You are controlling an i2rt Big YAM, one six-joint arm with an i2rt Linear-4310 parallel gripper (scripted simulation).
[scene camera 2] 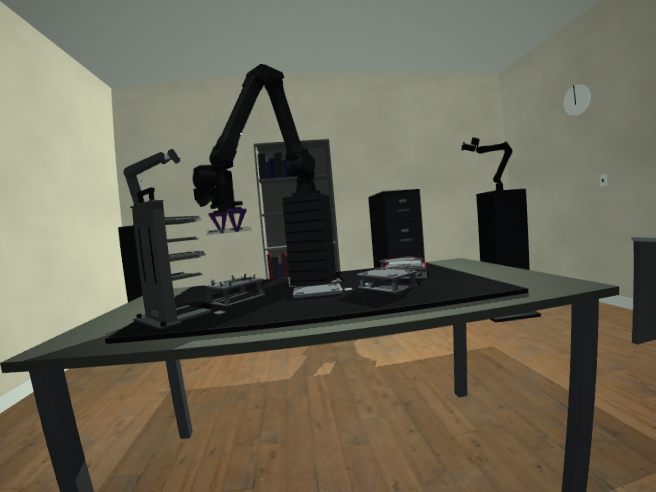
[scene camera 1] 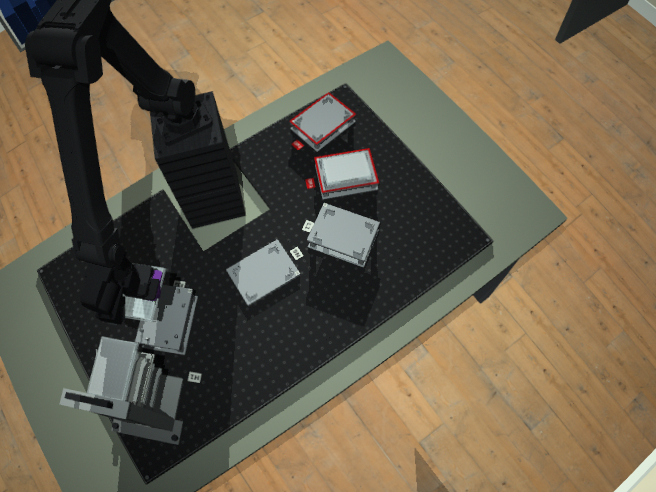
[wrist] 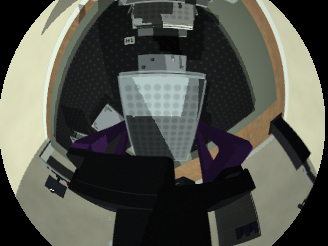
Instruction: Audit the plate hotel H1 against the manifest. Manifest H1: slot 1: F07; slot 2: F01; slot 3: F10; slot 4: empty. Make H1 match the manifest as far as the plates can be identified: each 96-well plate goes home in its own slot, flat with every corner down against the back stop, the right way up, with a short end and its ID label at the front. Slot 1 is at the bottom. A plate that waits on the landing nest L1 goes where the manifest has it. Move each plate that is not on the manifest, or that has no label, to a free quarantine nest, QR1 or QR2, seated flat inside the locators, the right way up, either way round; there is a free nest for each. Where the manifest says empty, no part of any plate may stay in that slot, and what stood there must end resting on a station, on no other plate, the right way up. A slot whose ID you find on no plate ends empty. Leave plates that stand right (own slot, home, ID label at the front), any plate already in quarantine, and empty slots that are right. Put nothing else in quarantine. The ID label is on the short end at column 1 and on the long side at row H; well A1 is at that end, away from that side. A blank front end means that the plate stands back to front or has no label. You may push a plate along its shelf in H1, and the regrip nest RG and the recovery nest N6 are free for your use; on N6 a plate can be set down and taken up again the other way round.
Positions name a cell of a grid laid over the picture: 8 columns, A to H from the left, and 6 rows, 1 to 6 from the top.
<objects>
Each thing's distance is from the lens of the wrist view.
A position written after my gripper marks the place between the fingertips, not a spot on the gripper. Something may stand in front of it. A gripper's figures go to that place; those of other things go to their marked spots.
my gripper (wrist: D4): 0.13 m
regrip nest RG (wrist: D2): 0.28 m
</objects>
